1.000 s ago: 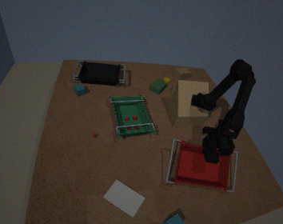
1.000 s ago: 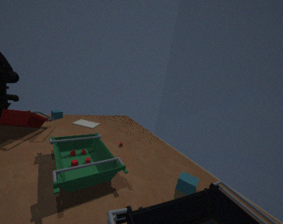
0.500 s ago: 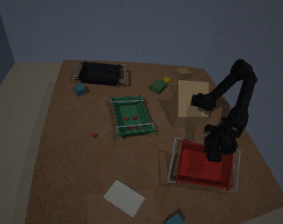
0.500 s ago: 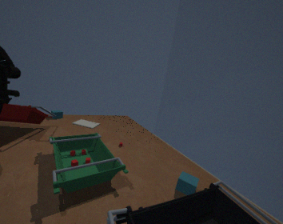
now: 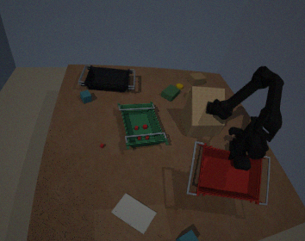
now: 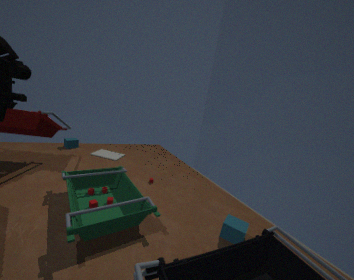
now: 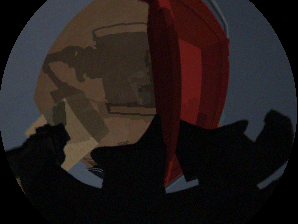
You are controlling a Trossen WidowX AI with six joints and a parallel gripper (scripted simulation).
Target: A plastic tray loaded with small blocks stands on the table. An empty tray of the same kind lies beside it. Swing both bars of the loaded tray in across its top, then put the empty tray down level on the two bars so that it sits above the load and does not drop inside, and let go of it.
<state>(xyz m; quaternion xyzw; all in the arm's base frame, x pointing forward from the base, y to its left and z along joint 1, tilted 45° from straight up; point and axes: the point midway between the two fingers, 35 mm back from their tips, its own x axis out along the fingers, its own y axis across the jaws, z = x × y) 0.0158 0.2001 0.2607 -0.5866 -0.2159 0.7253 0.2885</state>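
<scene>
My gripper tip is 80 mm to the right of the red tray and 10 mm short of it. From my gripper tip the other things lie so: red block: 540 mm ahead, 170 mm below, 140 mm to the right; white sheet: 380 mm ahead, 170 mm to the left, 170 mm below; green block: 600 mm to the right, 160 mm ahead, 150 mm below.
</scene>
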